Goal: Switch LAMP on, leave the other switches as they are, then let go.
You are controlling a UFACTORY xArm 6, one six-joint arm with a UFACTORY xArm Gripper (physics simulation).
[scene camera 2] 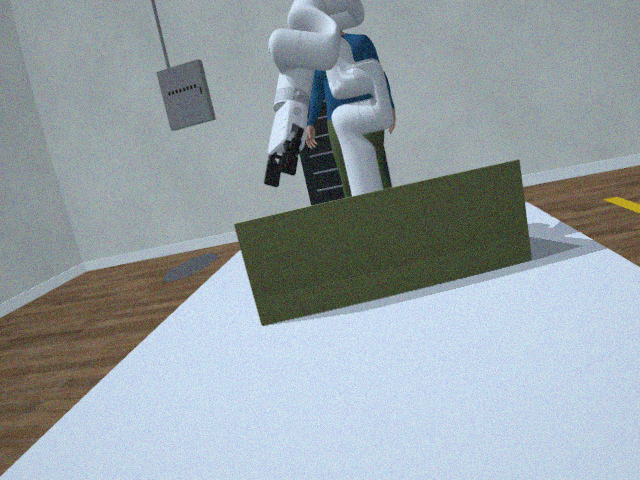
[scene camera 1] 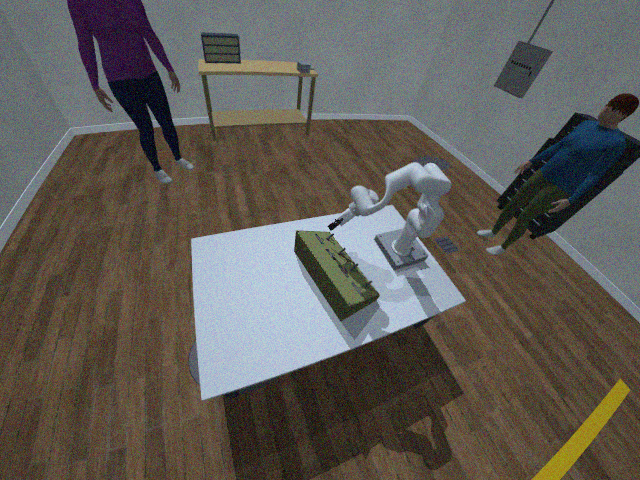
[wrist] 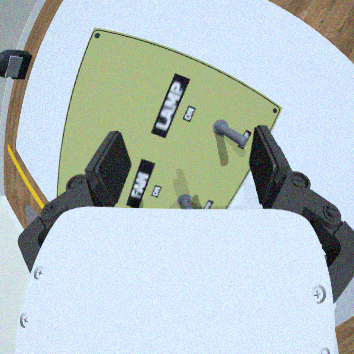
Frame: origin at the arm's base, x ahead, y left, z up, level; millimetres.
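Seen in the pictures: gripper, fingertip midpoint: [scene camera 2: 278, 179] [scene camera 1: 332, 225] [wrist: 187, 144]; arm's base at its link origin: [scene camera 1: 400, 248].
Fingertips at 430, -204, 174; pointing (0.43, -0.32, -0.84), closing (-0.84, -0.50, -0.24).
Observation:
Offsets run from my fingertips to a thing's top centre, as dx, dy, dz. "pt": to the spot under its first point. Level surfaces: height alone.
The LAMP switch @(-16, -13, -96) [scene camera 1: 331, 237] [wrist: 232, 134] is a grey lever near one end of the green switch box [scene camera 1: 324, 272] [scene camera 2: 382, 242] [wrist: 112, 90]. In the wrist view its round base lies between the ON mark @(pt +42, -8, -112) [wrist: 189, 114] and another small mark, and the lever leans away from ON, partly covering the other mark. The LAMP label @(+66, -8, -95) [wrist: 170, 105] is readable. My gripper [scene camera 1: 335, 223] [scene camera 2: 280, 175] [wrist: 187, 144] is open and empty, above the LAMP end of the box. In the wrist view the lever shows close to the right finger, apparently not held.
The FAN lever @(-23, +107, -96) [wrist: 185, 201] is beside LAMP, partly hidden by the gripper body. More levers [scene camera 1: 354, 265] [scene camera 1: 369, 283] stand further along the box. The box is on a white table @(dz -227) [scene camera 1: 242, 310] [scene camera 2: 361, 403], with the arm's base plate [scene camera 1: 385, 248] behind it. Two people stand beyond the table.

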